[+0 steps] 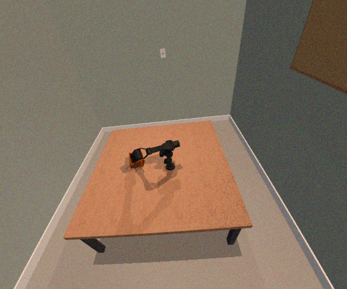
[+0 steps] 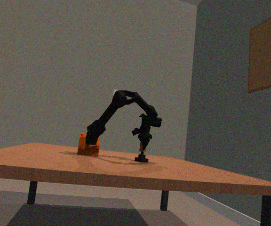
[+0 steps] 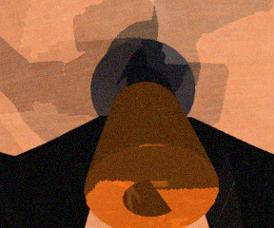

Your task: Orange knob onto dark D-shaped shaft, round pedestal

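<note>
The orange knob lies 2 cm above my gripper tip. From my gripper tip the other things lie so: pedestal: 4 cm below.
</note>
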